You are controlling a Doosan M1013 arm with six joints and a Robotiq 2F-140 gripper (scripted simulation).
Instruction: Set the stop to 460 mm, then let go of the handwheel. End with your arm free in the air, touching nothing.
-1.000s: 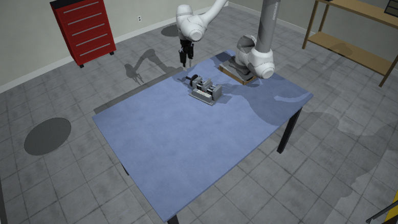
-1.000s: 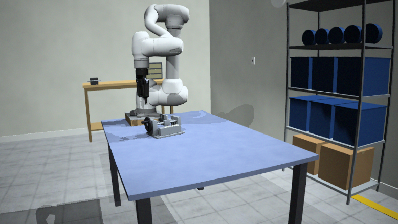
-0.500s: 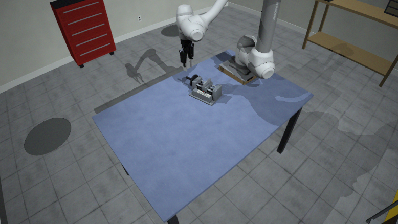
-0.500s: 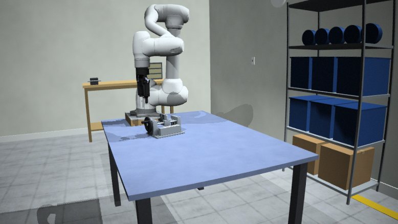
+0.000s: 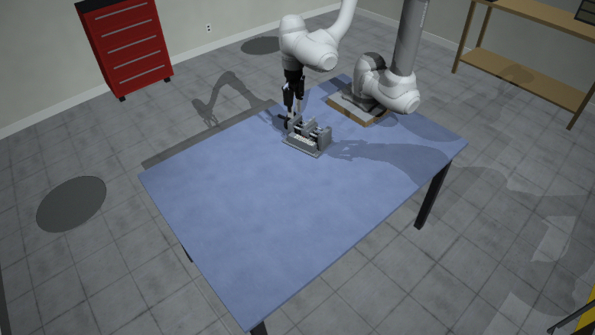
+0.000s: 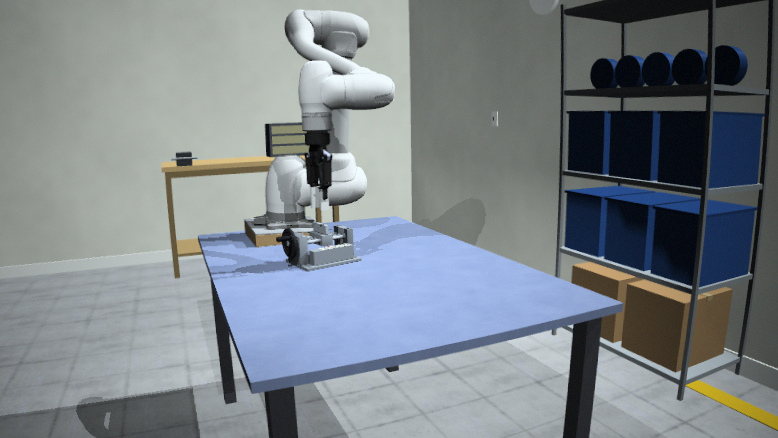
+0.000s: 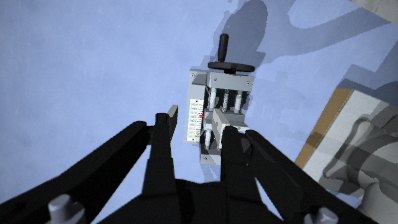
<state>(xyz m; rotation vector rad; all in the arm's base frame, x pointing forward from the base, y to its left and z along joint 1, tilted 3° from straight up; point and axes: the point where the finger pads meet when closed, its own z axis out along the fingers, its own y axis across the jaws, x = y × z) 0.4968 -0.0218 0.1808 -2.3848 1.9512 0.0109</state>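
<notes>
My gripper is now 12 cm above the black handwheel, 10 cm to the left of it and 3 cm past it. Round my hand: grey stop block: 12 cm below, 6 cm behind, 2 cm to the left.
</notes>
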